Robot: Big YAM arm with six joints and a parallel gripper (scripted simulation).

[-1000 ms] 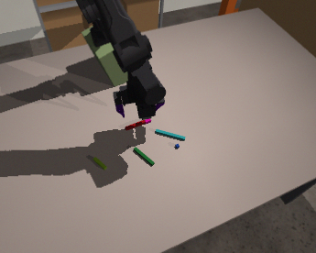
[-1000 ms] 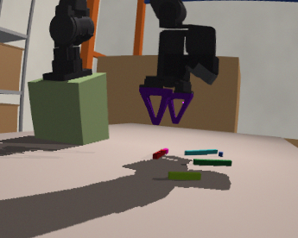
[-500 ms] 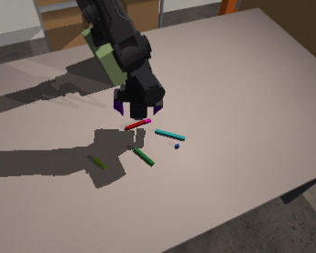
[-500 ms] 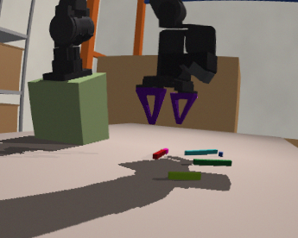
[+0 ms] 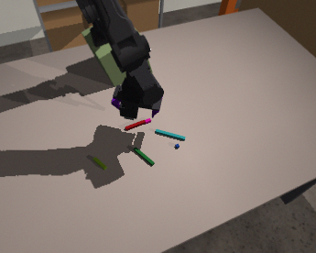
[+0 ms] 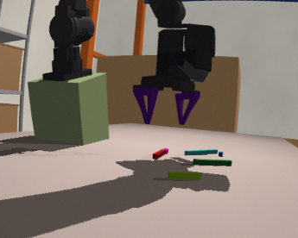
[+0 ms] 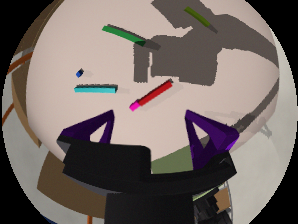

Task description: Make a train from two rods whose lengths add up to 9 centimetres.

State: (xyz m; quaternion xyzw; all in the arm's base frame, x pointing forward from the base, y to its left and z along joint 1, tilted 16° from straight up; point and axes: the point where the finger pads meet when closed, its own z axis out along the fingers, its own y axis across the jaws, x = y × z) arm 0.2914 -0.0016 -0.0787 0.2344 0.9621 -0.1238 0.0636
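Right now the red rod is 10 mm behind my hand, 10 mm to the right of it and 70 mm below it. From my hand the other things lie so: magenta rod: 10 mm behind, 40 mm to the left, 70 mm below; turquoise rod: 60 mm ahead, 90 mm to the left, 70 mm below; green rod: 120 mm ahead, 10 mm to the right, 70 mm below.
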